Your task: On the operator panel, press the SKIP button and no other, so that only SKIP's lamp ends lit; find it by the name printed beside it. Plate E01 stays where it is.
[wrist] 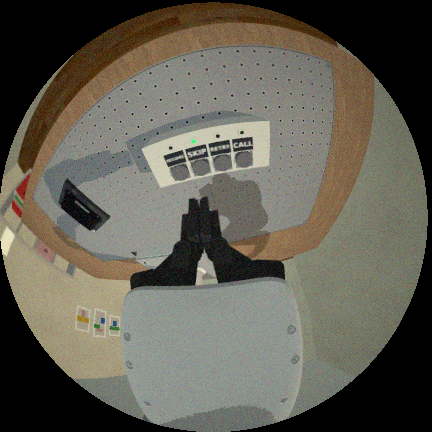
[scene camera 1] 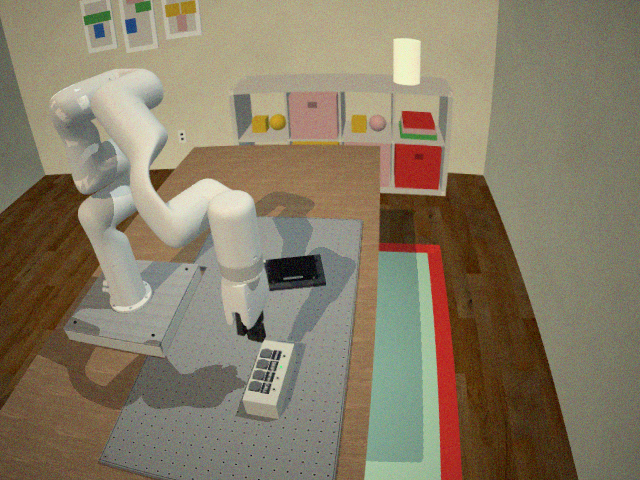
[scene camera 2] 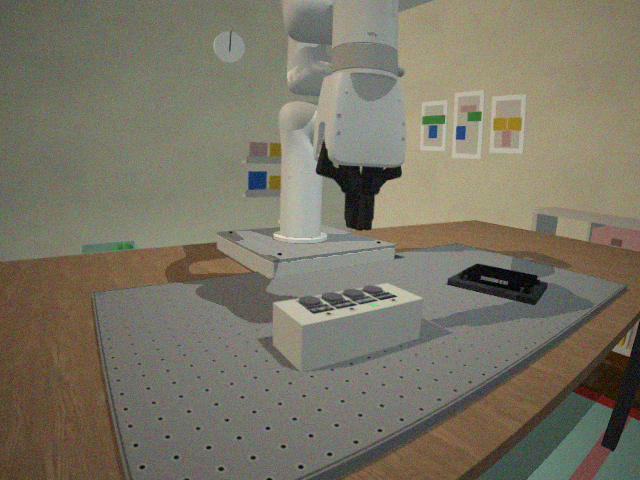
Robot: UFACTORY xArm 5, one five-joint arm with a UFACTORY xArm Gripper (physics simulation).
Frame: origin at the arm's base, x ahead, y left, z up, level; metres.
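Seen in the pictures: gripper, fingertip midpoint: [wrist: 200,208] [scene camera 1: 257,338] [scene camera 2: 358,228]; arm's base at its link origin: [scene camera 1: 131,297] [scene camera 2: 300,238].
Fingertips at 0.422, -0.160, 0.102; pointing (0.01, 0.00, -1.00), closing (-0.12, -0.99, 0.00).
Pixels of each thing's top centre, then the offset from my fingertips to it, as dx, dy, dz. Level surfaces: height alone.
- cream operator panel at its top centre: [scene camera 2: 351,298] [wrist: 208,153] [scene camera 1: 269,370] +0.017, -0.017, -0.077
- SKIP button at its top centre: [scene camera 2: 353,292] [wrist: 200,167] [scene camera 1: 262,363] +0.000, -0.001, -0.077
- SKIP's lamp at its top centre: [scene camera 2: 373,304] [wrist: 193,140] [scene camera 1: 280,366] +0.039, -0.002, -0.079
- black rectangular tray at its top centre: [scene camera 2: 500,275] [scene camera 1: 292,267] [wrist: 78,212] -0.017, +0.357, -0.111
- grey board at its surface level: dz -0.133
- wooden table at its surface level: dz -0.146
The cream operator panel [scene camera 1: 262,406] [scene camera 2: 356,335] [wrist: 260,145] stands on the grey perforated board. The wrist view shows four grey buttons with the labels RESUME, SKIP, RETRY and CALL. The SKIP button [scene camera 1: 263,363] [scene camera 2: 353,294] [wrist: 200,167] is between RESUME and RETRY. SKIP's lamp [scene camera 1: 281,366] [scene camera 2: 373,304] [wrist: 194,141] is lit green; the other three lamps are dark. My gripper [scene camera 1: 256,338] [scene camera 2: 358,228] [wrist: 200,208] is shut and empty, raised above the board on the robot-base side of the panel, clear of the buttons. No E01 marking is readable.
A black rectangular tray [scene camera 1: 297,285] [scene camera 2: 493,290] [wrist: 82,212] lies on the grey board [scene camera 1: 191,439] [scene camera 2: 248,434] [wrist: 300,105], apart from the panel. The robot's base plate [scene camera 1: 124,330] [scene camera 2: 330,263] stands beside the board on the wooden table [scene camera 1: 289,175] [scene camera 2: 46,372].
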